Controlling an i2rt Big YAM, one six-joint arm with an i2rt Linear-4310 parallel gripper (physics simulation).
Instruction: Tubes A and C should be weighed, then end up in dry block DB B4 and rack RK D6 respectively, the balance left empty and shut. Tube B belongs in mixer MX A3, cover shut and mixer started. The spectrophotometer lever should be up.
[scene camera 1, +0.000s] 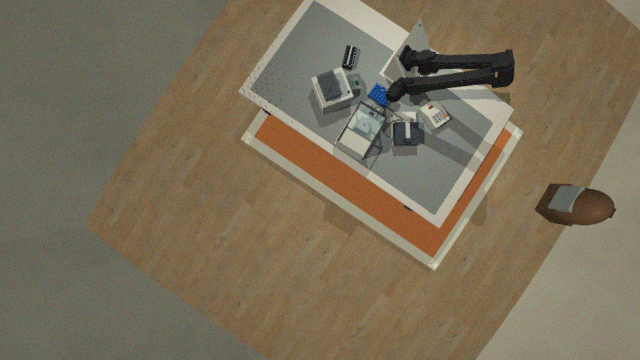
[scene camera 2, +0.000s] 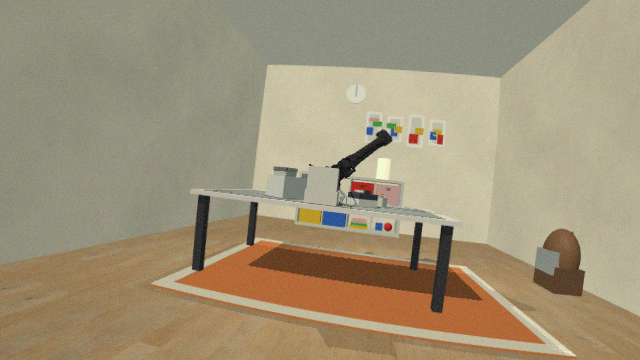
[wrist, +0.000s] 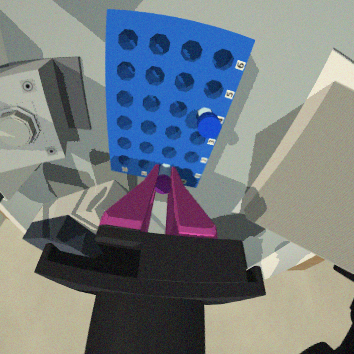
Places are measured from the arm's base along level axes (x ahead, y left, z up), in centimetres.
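Pixels of known places: gripper, fingertip midpoint: (wrist: 164, 170); arm's base at its link origin: (scene camera 1: 406, 58).
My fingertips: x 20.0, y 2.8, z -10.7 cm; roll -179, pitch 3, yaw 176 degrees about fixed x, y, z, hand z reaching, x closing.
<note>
Ahead of a thing's pixels: the offset from my fingertips to its middle. "pt": to the spot under its first point.
The blue rack {dx +0.4, dy -4.8, dz -1.8 cm} (scene camera 1: 377, 93) (wrist: 172, 26) has rows of round holes with number labels along one side. A tube with a purple cap {dx +0.0, dy +0.1, dz -0.2 cm} (wrist: 163, 184) stands upright in the end row, by label 1, in the wrist view. My gripper (wrist: 164, 170) has its magenta fingers closed around this tube, just at the cap. A tube with a blue cap {dx -2.5, dy -5.5, dz -0.2 cm} (wrist: 209, 125) stands in the rack beside label 4. The glass-walled balance {pt dx +28.6, dy -6.0, dz +17.6 cm} (scene camera 1: 362, 127) stands next to the rack. Tube letters cannot be read. The arm hides the fingers in scene camera 1.
A white instrument with a dark lid {dx +11.6, dy -27.9, dz +6.2 cm} (scene camera 1: 333, 89) and a small black rack-like block {dx -10.6, dy -32.7, dz -0.9 cm} (scene camera 1: 349, 57) stand beyond the rack. A dark blue device with a pale strap {dx +12.0, dy +16.9, dz +1.8 cm} (scene camera 1: 400, 135) and a white keypad device {dx -5.2, dy +28.6, dz +0.2 cm} (scene camera 1: 435, 115) stand on the other side. A tall beige surface (wrist: 310, 175) rises at the wrist view's right.
</note>
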